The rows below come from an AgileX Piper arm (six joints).
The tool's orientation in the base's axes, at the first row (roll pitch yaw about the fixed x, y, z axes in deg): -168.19, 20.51, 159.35
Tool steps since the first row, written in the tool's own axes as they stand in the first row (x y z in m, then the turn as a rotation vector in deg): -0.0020, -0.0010, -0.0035, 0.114, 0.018, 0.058; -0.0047, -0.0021, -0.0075, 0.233, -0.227, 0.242; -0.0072, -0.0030, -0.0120, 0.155, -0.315, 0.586; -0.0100, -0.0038, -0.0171, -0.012, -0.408, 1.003; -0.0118, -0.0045, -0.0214, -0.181, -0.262, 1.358; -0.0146, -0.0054, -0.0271, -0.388, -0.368, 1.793; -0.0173, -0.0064, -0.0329, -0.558, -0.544, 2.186; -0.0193, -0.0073, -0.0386, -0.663, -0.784, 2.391; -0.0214, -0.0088, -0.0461, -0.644, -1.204, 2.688
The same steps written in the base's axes. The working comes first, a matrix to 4 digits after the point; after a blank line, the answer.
The tool's axes in the first row as the columns of a matrix, in the base's axes (used below as rounded here):
-0.8764, 0.4123, 0.2487
0.3303, 0.8907, -0.3125
-0.3504, -0.1917, -0.9168

0.0005, -0.0005, 0.0041, -0.078, 0.036, -0.097; 0.0014, -0.0011, 0.0089, -0.238, -0.201, -0.260; 0.0021, -0.0013, 0.0141, -0.120, -0.412, -0.531; 0.0029, -0.0013, 0.0199, 0.092, -0.681, -0.837; 0.0032, -0.0012, 0.0246, 0.388, -0.718, -1.131; 0.0038, -0.0012, 0.0310, 0.634, -1.016, -1.437; 0.0043, -0.0011, 0.0375, 0.808, -1.352, -1.704; 0.0043, -0.0008, 0.0436, 0.852, -1.664, -1.809; 0.0037, -0.0005, 0.0515, 0.736, -2.125, -2.008
